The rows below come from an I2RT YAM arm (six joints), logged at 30 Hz.
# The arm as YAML. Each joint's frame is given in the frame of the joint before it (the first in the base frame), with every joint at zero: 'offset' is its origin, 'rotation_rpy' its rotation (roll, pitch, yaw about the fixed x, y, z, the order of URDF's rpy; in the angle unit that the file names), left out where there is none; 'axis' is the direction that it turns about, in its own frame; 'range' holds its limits. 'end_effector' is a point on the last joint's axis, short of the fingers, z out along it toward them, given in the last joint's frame.
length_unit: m
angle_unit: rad
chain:
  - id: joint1
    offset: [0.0, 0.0, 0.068]
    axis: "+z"
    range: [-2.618, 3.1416]
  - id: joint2
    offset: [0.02, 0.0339, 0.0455]
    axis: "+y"
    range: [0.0, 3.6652]
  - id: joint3
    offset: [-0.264, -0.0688, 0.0]
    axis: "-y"
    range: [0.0, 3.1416]
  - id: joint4
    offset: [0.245, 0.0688, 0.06]
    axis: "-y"
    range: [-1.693, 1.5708]
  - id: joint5
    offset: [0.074, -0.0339, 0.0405]
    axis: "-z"
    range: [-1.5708, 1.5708]
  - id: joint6
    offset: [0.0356, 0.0, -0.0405]
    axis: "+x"
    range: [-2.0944, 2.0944]
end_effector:
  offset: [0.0, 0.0, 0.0]
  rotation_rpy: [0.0, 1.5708, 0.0]
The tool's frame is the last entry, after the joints.
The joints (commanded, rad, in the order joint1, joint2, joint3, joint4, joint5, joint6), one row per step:
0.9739, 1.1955, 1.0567, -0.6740, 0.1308, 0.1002
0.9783, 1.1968, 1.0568, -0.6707, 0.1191, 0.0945
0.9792, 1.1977, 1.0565, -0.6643, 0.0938, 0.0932
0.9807, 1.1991, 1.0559, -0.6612, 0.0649, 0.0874
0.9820, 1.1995, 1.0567, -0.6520, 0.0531, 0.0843
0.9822, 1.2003, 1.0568, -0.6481, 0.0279, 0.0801
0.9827, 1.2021, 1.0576, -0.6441, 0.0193, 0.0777
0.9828, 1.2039, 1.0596, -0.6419, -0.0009, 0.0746
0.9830, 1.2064, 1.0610, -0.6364, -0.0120, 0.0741
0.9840, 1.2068, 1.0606, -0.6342, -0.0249, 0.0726
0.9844, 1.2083, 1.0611, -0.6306, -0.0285, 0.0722
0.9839, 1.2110, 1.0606, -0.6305, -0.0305, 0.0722
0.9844, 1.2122, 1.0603, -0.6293, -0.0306, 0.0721
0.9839, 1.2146, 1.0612, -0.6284, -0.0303, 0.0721
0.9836, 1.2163, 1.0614, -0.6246, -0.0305, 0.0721
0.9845, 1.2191, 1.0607, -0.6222, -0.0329, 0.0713
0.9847, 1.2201, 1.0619, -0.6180, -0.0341, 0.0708
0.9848, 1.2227, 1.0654, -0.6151, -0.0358, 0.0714
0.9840, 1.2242, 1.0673, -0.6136, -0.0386, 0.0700
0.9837, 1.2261, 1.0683, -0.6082, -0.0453, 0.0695
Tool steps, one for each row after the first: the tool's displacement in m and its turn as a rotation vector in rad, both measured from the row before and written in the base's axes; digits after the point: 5 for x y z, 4 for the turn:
-0.00093, 0.00132, -0.00006, 0.0037, 0.0030, 0.0166
-0.00052, 0.00123, 0.00011, 0.0139, 0.0116, 0.0193
-0.00086, 0.00123, -0.00034, 0.0099, 0.0136, 0.0257
-0.00014, 0.00113, 0.00085, 0.0113, 0.0000, 0.0117
-0.00052, 0.00093, 0.00012, 0.0109, 0.0108, 0.0209
0.00003, 0.00083, 0.00015, 0.0049, 0.0020, 0.0083
-0.00027, 0.00094, 0.00040, 0.0087, 0.0088, 0.0166
0.00017, 0.00106, 0.00030, 0.0078, 0.0038, 0.0084
-0.00047, 0.00058, -0.00005, 0.0056, 0.0059, 0.0112
0.00014, 0.00062, 0.00009, 0.0034, 0.0004, 0.0032
0.00032, 0.00039, -0.00079, -0.0018, 0.0029, 0.0009
0.00006, 0.00033, -0.00029, -0.0002, 0.0002, 0.0006
0.00044, 0.00041, -0.00020, -0.0006, 0.0002, -0.0007
0.00041, 0.00049, -0.00004, 0.0020, -0.0012, -0.0002
0.00011, 0.00074, -0.00071, -0.0003, 0.0015, 0.0032
0.00024, 0.00054, 0.00049, 0.0039, -0.0020, 0.0014
0.00043, 0.00081, 0.00076, 0.0040, -0.0007, 0.0009
0.00037, 0.00036, 0.00039, 0.0022, -0.0003, 0.0022
0.00032, 0.00078, 0.00031, 0.0061, 0.0011, 0.0049

